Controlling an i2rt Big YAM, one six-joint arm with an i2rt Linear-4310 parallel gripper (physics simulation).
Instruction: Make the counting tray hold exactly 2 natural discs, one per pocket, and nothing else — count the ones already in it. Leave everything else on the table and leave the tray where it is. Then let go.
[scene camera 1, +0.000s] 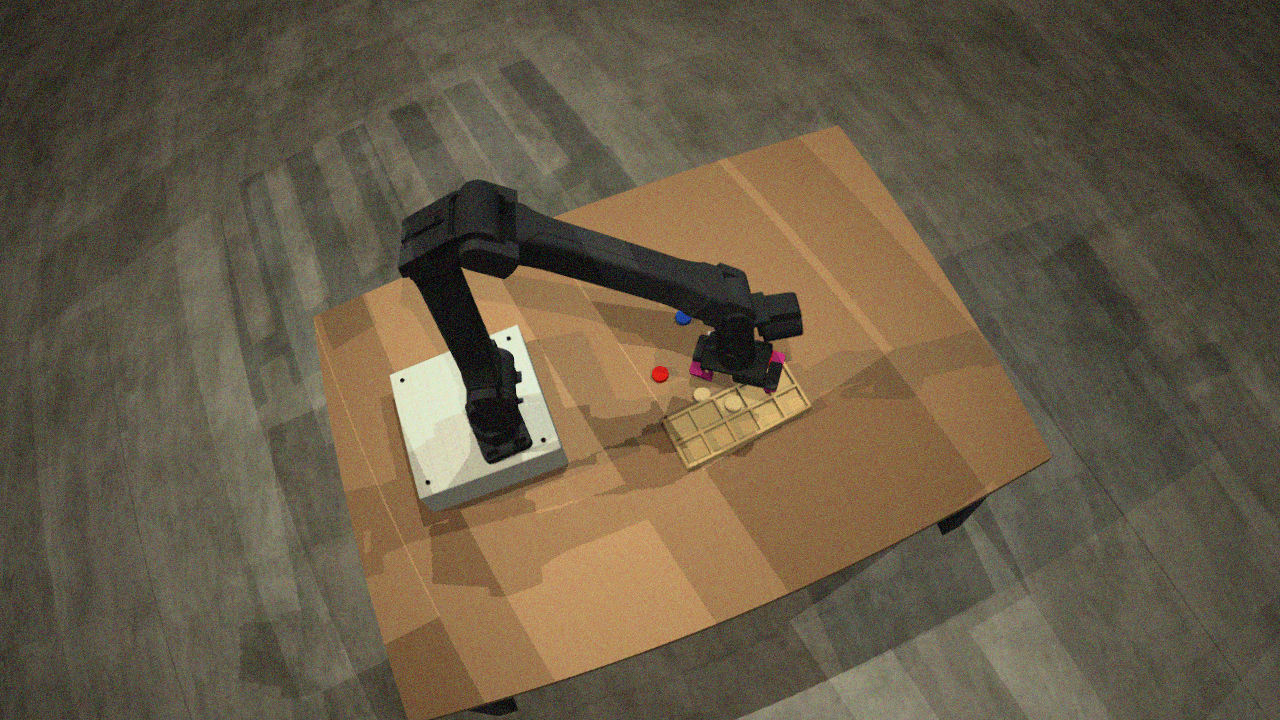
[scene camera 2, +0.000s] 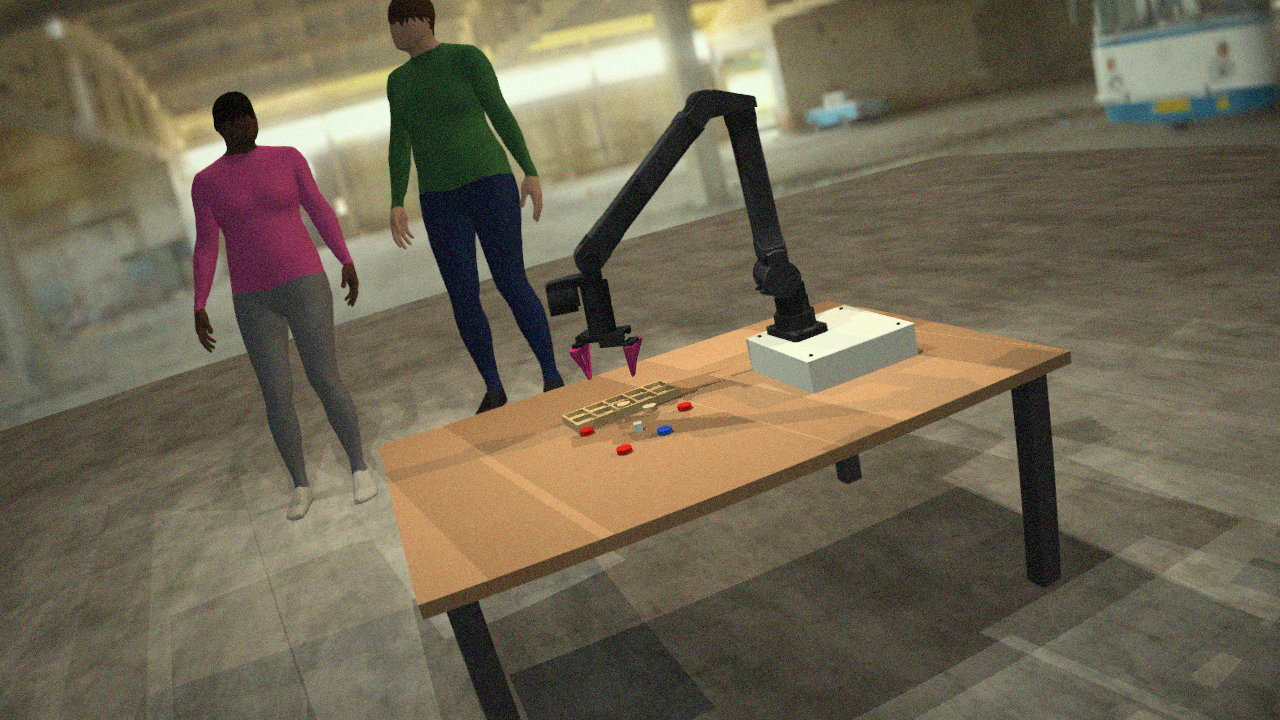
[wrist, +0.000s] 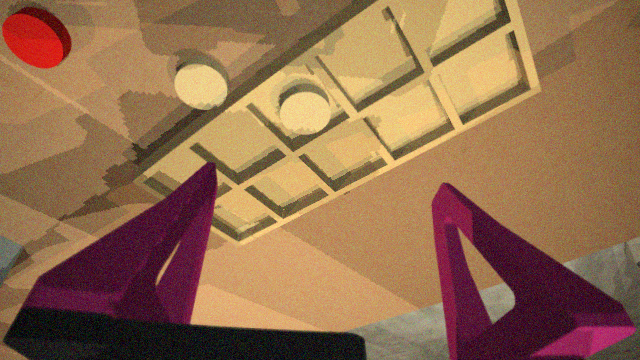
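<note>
The counting tray (scene camera 1: 693, 447) (scene camera 2: 608, 417) (wrist: 527, 50) is pale wood with two rows of pockets. One natural disc (scene camera 1: 733, 403) (scene camera 2: 622, 403) (wrist: 305, 112) lies in the middle pocket of the row nearer the loose discs. Another natural disc (scene camera 1: 701, 394) (scene camera 2: 648, 406) (wrist: 201, 86) lies on the table just outside the tray's long side. My gripper (scene camera 1: 736, 376) (scene camera 2: 611, 374) (wrist: 330, 183) is wide open and empty, raised above the tray. In the wrist view the left finger hides part of the tray's end pockets.
A red disc (scene camera 1: 659, 374) (scene camera 2: 684, 406) (wrist: 35, 37) lies on the base side. Two more red discs, one (scene camera 2: 586, 431) near the tray and one (scene camera 2: 623, 449) farther out, a blue disc (scene camera 1: 682, 317) (scene camera 2: 664, 430) and a small pale cube (scene camera 2: 638, 426) lie on the table.
</note>
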